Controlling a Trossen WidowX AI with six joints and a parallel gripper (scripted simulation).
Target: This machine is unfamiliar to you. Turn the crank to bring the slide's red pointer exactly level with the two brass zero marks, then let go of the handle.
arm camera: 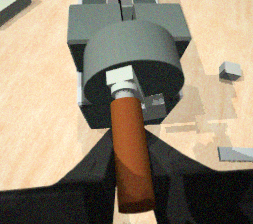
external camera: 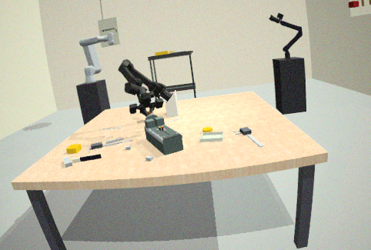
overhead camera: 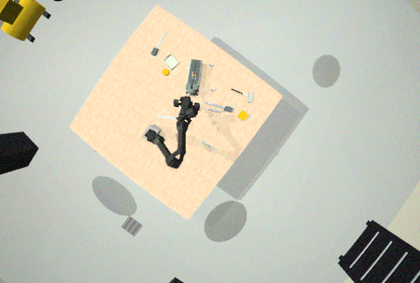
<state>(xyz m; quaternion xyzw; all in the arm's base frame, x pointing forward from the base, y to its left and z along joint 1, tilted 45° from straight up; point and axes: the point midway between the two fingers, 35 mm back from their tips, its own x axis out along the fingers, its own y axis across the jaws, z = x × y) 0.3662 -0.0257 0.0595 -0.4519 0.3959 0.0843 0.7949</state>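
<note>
Right now my gripper tip is 10 mm below the crank. The rest, counted from my gripper tip: red pointer 160 mm ahead, 90 mm to the left, 10 mm below; then brown crank handle 10 mm behind, 10 mm to the right, 30 mm above; then yellow disc 40 mm ahead, 290 mm to the left, 80 mm below.
</note>
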